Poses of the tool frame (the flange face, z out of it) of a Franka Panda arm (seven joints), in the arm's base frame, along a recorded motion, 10 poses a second.
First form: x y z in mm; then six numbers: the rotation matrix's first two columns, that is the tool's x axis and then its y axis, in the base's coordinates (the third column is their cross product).
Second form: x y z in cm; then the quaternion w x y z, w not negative. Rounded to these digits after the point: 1 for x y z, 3 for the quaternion.
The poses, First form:
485 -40 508 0.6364 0.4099 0.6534 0.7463 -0.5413 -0.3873
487 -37 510 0.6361 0.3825 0.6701 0.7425 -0.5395 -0.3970
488 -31 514 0.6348 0.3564 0.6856 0.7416 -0.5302 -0.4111
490 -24 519 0.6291 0.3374 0.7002 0.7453 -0.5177 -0.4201
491 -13 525 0.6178 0.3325 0.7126 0.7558 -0.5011 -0.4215
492 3 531 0.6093 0.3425 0.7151 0.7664 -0.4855 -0.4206
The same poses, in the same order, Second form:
48.5 -4.0 50.8 0.333 -0.841 -0.344 -0.252
48.7 -3.7 51.0 0.343 -0.837 -0.336 -0.263
48.8 -3.1 51.4 0.355 -0.832 -0.330 -0.271
49.0 -2.4 51.9 0.365 -0.825 -0.328 -0.279
49.1 -1.3 52.5 0.373 -0.818 -0.332 -0.284
49.2 0.3 53.1 0.376 -0.814 -0.340 -0.282

